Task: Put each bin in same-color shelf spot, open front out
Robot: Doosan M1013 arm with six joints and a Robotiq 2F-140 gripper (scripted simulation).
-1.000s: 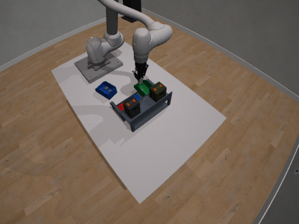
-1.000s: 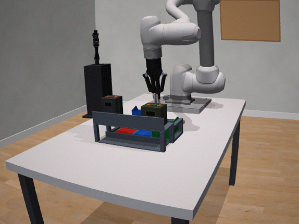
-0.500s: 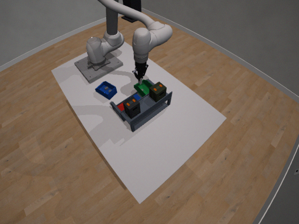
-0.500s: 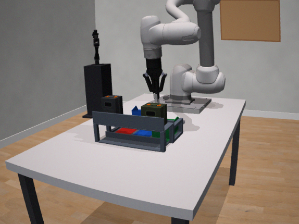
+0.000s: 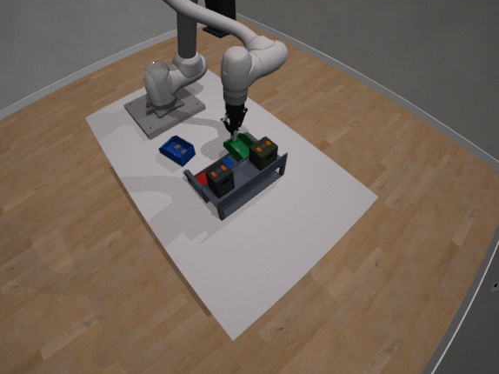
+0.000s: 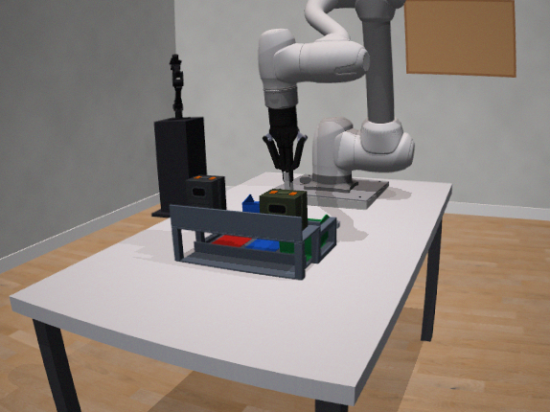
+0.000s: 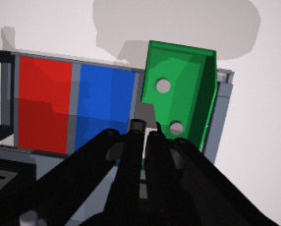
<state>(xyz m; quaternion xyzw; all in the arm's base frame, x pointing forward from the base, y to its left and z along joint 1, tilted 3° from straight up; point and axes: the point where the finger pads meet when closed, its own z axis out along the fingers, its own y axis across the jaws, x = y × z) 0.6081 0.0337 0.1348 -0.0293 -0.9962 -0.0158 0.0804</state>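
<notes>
The green bin is 140 mm below my hand, 50 mm to the left of it and 10 mm behind it. Also, from my hand: blue bin: 250 mm behind, 190 mm to the right, 150 mm below; red mark: 190 mm below, 180 mm to the right, 40 mm ahead; blue mark: 190 mm below, 70 mm to the right, 40 mm ahead.
</notes>
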